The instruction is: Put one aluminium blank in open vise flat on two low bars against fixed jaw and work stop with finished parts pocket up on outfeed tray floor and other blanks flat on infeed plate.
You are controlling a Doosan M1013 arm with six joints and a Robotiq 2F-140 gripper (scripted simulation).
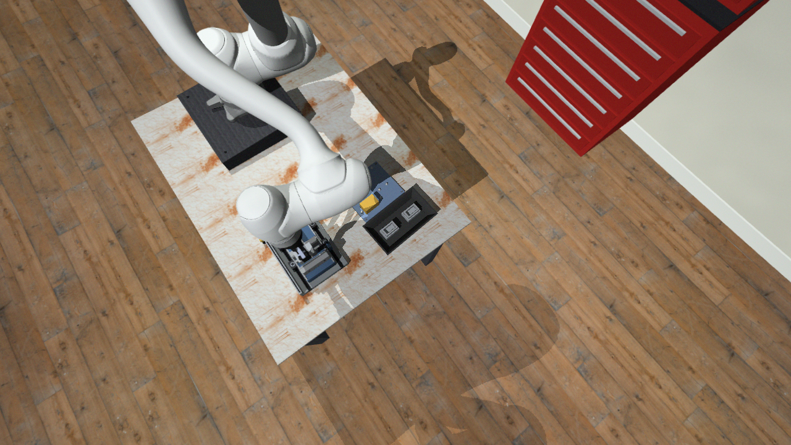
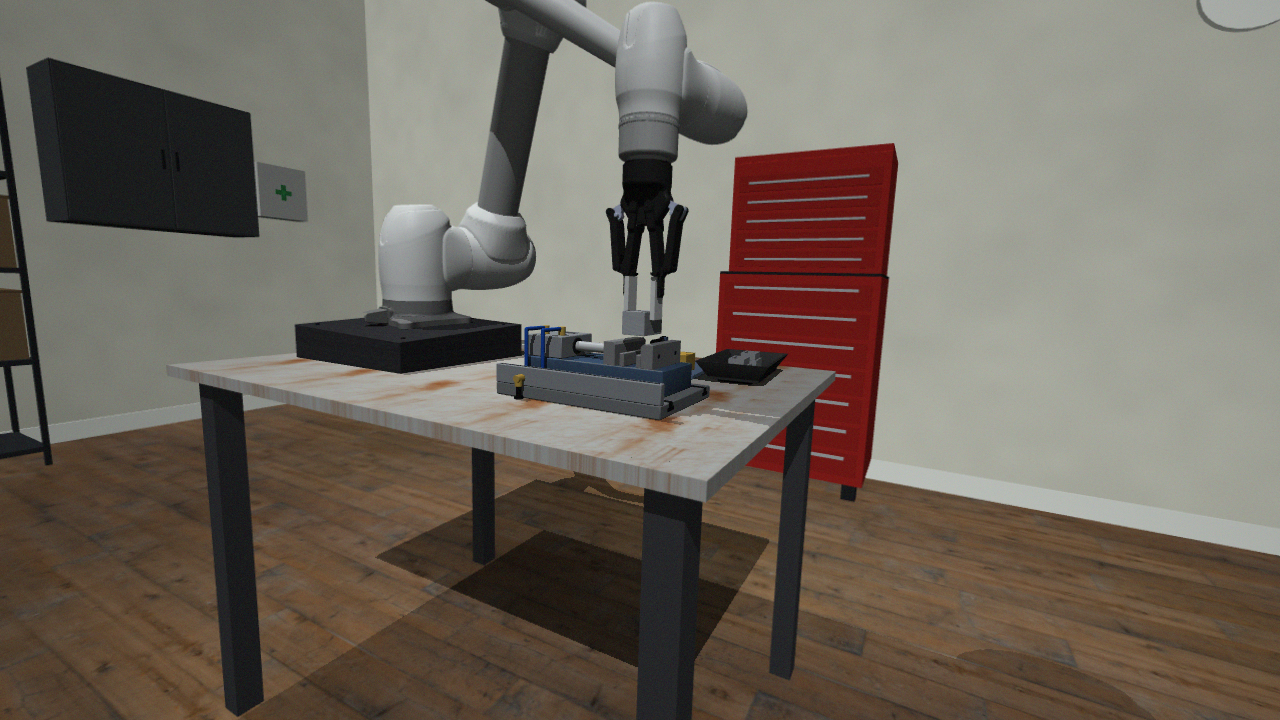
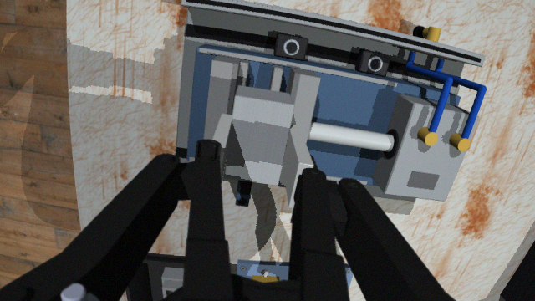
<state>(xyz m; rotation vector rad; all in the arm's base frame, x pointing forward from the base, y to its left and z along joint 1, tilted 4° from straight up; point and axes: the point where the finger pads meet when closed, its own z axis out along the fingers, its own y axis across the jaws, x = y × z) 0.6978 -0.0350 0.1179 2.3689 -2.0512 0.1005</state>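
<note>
My gripper is now 7 cm above the work stop, 5 cm to the right of it and 1 cm past it. The rest, counted from my hand: aluminium blank (4 cm below); then moving jaw (9 cm below, 3 cm behind); then piston rod (9 cm below, 9 cm behind, 1 cm to the right).
</note>
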